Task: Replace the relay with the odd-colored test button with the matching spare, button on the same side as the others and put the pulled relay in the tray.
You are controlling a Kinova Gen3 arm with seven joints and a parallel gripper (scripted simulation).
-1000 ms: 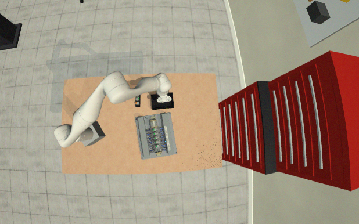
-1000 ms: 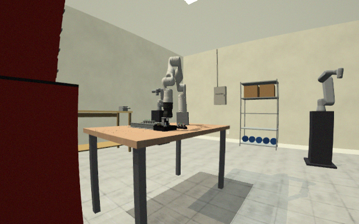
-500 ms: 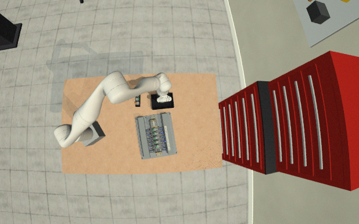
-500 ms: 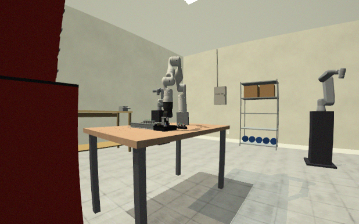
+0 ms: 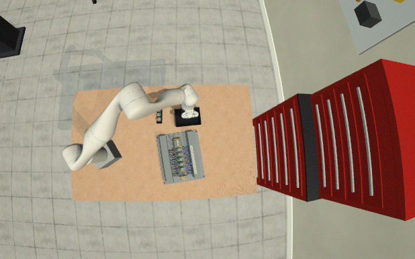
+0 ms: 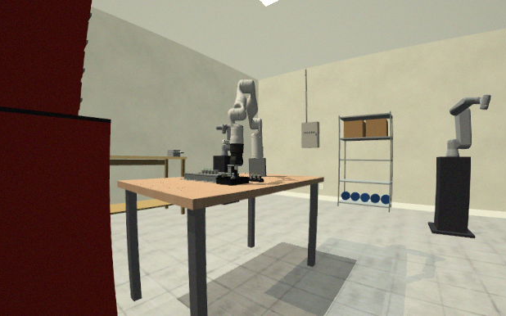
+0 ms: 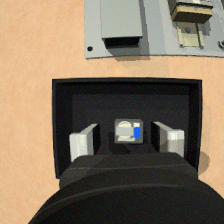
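Right now my hand is 40 mm above the black tray. From my hand the other things lie so: small black spare holder: 190 mm behind, 50 mm below, 30 mm to the left.
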